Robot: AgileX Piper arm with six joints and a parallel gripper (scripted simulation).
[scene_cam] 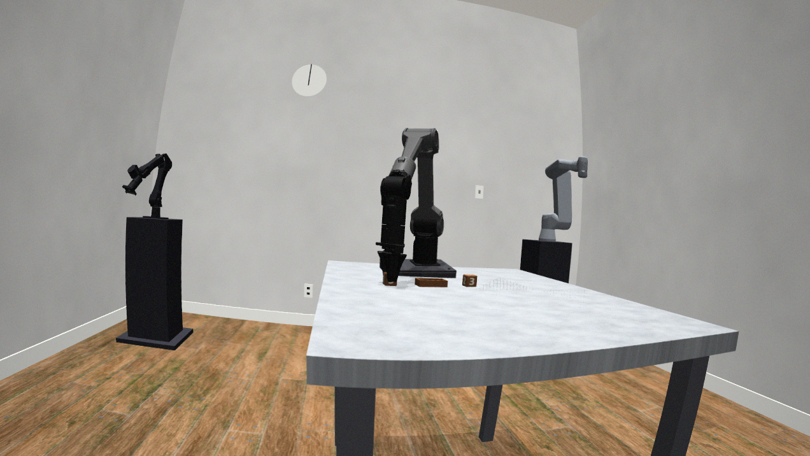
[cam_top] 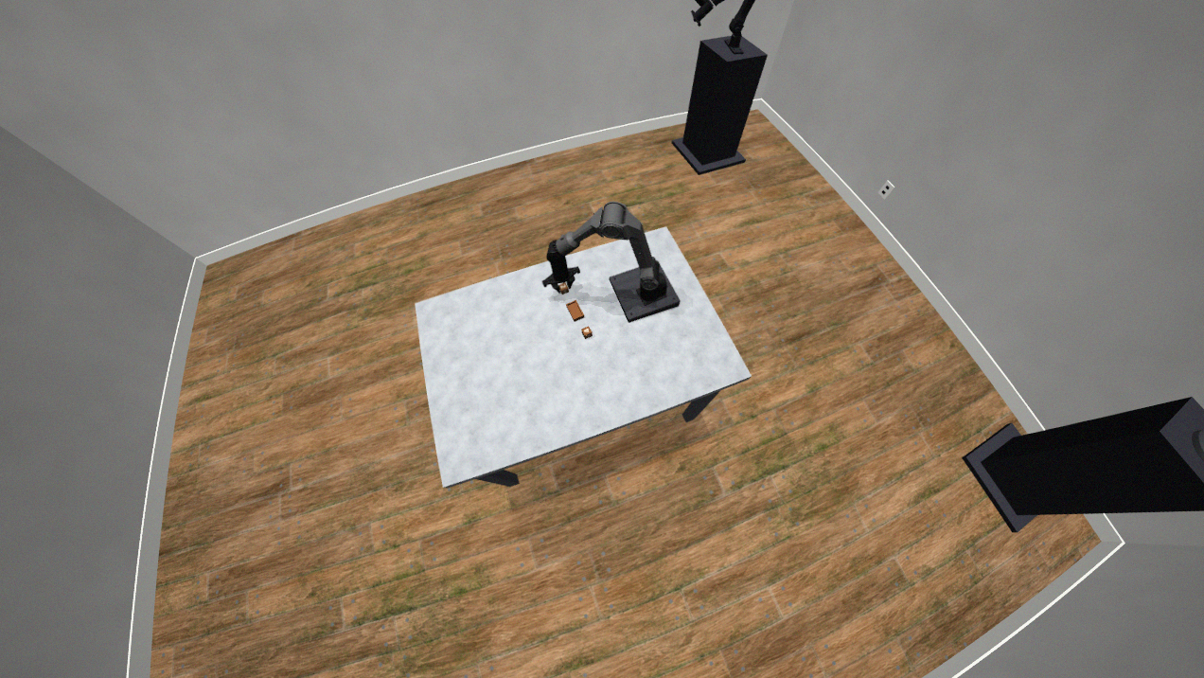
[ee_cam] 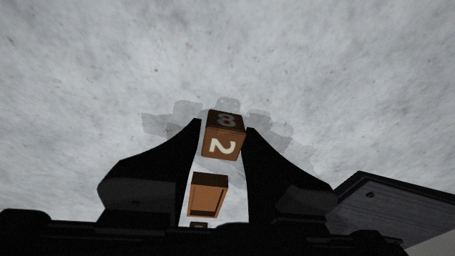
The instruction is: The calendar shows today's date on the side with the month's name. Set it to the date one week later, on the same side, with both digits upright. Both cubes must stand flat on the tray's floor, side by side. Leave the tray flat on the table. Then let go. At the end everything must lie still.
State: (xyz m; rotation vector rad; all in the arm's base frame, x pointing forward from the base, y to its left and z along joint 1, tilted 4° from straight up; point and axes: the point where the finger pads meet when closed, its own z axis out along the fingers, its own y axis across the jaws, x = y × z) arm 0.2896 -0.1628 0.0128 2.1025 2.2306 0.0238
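The brown cube is 210 mm to the left of my hand and 10 mm behind it. Round my hand: tray (110 mm to the left, 10 mm below, 10 mm behind).
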